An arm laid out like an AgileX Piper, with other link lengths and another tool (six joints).
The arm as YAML. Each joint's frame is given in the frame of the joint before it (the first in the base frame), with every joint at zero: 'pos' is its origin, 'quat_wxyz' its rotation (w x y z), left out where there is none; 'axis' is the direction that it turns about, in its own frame. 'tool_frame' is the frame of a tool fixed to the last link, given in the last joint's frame.
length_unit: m
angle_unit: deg
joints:
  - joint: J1
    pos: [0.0, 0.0, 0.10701]
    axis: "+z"
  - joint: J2
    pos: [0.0, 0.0, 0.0]
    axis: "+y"
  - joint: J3
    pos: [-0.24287, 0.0, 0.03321]
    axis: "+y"
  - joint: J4
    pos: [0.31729, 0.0, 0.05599]
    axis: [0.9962, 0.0, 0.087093]
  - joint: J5
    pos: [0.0, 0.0, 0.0]
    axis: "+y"
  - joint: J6
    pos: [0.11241, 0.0, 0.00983]
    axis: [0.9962, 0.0, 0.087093]
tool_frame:
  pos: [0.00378, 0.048, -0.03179]
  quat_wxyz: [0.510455, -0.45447, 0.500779, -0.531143]
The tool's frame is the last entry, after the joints.
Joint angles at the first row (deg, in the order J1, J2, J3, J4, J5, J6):
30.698, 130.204, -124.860, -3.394, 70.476, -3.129
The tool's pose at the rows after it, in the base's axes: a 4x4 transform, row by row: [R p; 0 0 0 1], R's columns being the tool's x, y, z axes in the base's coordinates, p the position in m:
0.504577 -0.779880 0.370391 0.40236; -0.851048 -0.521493 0.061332 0.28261; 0.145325 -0.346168 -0.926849 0.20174; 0 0 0 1
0.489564 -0.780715 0.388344 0.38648; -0.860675 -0.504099 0.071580 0.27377; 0.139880 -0.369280 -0.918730 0.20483; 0 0 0 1
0.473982 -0.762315 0.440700 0.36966; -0.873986 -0.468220 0.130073 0.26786; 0.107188 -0.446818 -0.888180 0.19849; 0 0 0 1
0.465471 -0.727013 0.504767 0.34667; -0.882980 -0.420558 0.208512 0.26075; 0.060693 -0.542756 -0.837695 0.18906; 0 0 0 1
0.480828 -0.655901 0.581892 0.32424; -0.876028 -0.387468 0.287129 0.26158; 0.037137 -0.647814 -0.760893 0.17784; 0 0 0 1
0.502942 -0.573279 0.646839 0.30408; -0.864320 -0.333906 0.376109 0.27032; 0.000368 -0.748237 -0.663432 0.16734; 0 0 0 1
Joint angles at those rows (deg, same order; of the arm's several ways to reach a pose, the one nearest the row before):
30.698, 123.598, -119.384, -4.186, 70.352, -2.780
30.698, 116.810, -109.883, -4.325, 66.306, -1.564
30.698, 109.098, -97.583, -3.099, 56.943, -0.379
30.820, 100.403, -83.783, -0.929, 45.514, -0.001
32.279, 93.571, -72.458, 0.000, 33.493, 0.000
34.566, 88.867, -63.533, 1.698, 21.120, -0.001

